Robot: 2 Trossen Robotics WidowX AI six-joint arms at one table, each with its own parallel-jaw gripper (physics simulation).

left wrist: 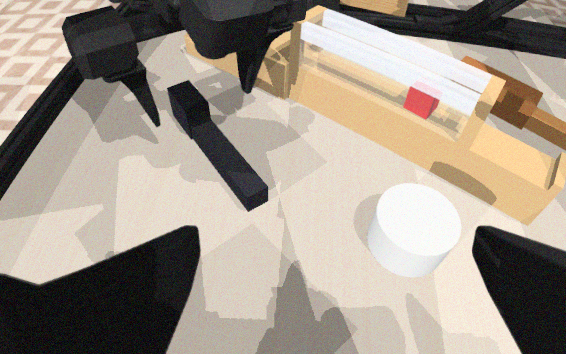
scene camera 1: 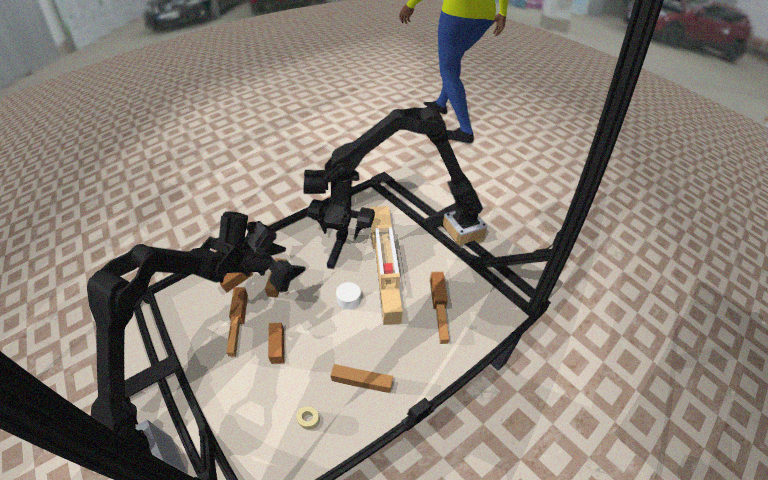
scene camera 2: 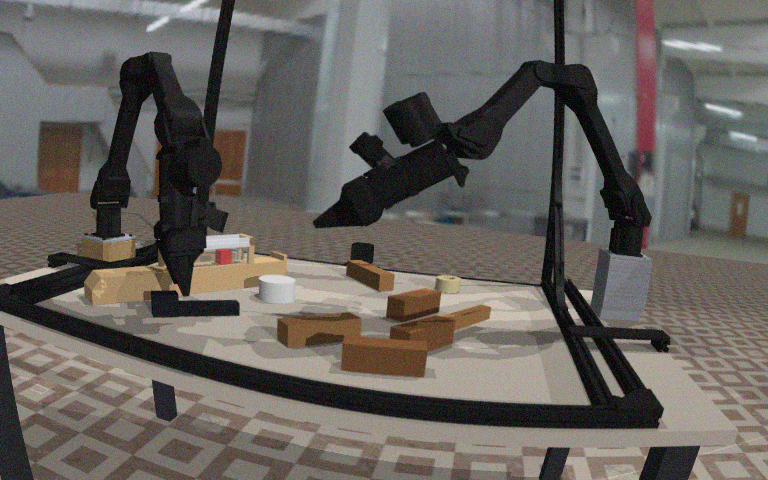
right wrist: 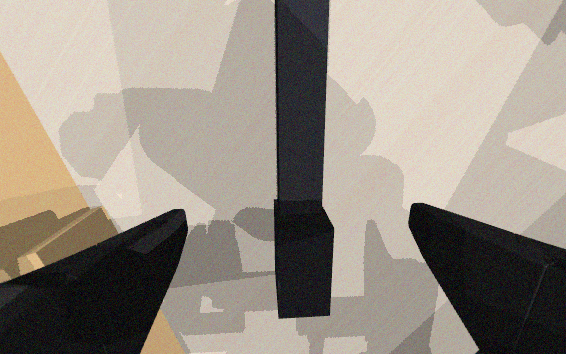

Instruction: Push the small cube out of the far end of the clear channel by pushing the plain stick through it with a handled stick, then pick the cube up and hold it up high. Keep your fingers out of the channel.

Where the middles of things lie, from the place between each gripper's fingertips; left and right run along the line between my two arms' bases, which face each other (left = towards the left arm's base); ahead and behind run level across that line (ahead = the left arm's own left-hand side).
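Labels:
From my left hand: white disc [scene camera 2: 277, 289] 90 mm to the right, 90 mm behind, 140 mm below; black stick [scene camera 2: 164, 303] 190 mm to the right, 70 mm ahead, 140 mm below; clear channel [scene camera 2: 222, 250] 230 mm to the right, 90 mm behind, 80 mm below; wooden base [scene camera 2: 105, 286] 260 mm to the right, 60 mm behind, 110 mm below.
My right gripper: 2 cm to the right of the black stick, 1 cm past it, 2 cm above it. From my right hand: clear channel 2 cm to the right, 17 cm behind, 3 cm above; white disc 12 cm to the left, 17 cm behind, 2 cm below; wooden base 5 cm to the right, 14 cm behind, 1 cm above.

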